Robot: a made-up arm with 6 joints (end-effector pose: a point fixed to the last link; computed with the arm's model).
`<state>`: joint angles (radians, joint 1 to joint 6).
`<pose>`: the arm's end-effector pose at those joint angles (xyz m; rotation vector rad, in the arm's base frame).
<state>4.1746 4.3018 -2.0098 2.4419 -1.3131 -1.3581</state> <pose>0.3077 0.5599 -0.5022 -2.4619 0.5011 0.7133</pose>
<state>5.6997 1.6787 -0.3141 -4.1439 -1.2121 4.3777</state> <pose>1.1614 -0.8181 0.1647 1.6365 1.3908 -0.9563</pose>
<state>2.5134 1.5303 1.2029 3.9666 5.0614 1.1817</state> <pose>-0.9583 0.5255 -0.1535 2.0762 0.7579 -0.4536</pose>
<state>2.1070 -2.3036 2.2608 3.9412 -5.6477 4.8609</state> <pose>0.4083 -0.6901 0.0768 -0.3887 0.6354 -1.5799</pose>
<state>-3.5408 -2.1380 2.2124 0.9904 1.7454 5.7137</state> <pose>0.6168 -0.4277 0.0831 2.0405 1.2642 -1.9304</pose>
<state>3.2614 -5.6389 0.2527 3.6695 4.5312 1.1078</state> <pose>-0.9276 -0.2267 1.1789 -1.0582 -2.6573 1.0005</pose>
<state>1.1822 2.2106 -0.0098 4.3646 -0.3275 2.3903</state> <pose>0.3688 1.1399 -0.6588 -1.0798 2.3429 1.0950</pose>
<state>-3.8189 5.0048 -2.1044 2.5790 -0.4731 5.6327</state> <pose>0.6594 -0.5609 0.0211 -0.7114 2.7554 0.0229</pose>
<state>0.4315 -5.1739 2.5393 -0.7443 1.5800 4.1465</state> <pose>0.5649 0.2279 0.3754 1.2127 0.3769 -1.0907</pose>
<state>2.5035 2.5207 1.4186 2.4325 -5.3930 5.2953</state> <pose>-0.2956 0.0754 -0.9410 1.0802 -2.4427 0.4065</pose>
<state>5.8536 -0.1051 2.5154 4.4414 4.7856 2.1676</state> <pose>0.2022 0.0956 0.8933 0.1701 2.2834 1.7702</pose>
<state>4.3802 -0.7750 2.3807 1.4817 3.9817 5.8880</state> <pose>0.0861 0.3633 0.9395 0.8635 -1.8591 -2.2363</pose>
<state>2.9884 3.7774 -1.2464 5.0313 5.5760 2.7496</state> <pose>0.2588 -0.1705 -0.9370 1.5999 -1.3788 -0.2588</pose>
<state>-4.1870 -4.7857 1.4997 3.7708 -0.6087 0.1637</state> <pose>-0.5811 0.8135 -0.1879 2.1922 1.7182 -0.5641</pose>
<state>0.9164 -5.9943 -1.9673 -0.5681 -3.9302 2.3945</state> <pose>-0.0282 -0.0254 1.2215 -1.1227 -0.1803 -2.4989</pose>
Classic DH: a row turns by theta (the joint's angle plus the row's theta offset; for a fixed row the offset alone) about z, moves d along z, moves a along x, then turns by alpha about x. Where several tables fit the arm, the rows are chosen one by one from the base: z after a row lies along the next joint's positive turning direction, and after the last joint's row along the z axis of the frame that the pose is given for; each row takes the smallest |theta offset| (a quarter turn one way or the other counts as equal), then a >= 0, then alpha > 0; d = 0 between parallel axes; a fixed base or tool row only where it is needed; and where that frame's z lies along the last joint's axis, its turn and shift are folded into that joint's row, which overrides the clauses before.
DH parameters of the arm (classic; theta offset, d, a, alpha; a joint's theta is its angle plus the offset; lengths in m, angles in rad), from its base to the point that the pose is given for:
joint 1: 0 0.2407 0 -1.5708
joint 2: -1.5708 0 0.9822 0
joint 3: 1.5708 0.0536 0 1.5708
joint 4: 0 0.3973 0 -1.5708
joint 5: 0 0 0 1.5708
joint 6: 0 0.1223 0 0

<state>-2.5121 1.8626 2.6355 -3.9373 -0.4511 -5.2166</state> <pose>-0.3441 -0.2698 -0.1133 -0.5006 1.4621 0.9969</pose>
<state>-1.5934 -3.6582 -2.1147 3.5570 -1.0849 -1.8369</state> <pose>0.0793 -0.7954 -0.2651 1.5298 0.3181 0.2165</pose>
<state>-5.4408 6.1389 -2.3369 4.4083 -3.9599 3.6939</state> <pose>-0.1845 -0.2543 0.9485 -0.0684 1.1523 -0.1478</pose>
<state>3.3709 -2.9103 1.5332 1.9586 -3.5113 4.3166</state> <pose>0.5146 0.0231 -0.6772 1.1293 -1.5159 -0.0696</pose>
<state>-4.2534 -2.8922 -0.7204 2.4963 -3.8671 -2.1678</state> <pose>-0.0715 -0.0865 -0.9542 0.6019 -0.0392 -2.6789</pose>
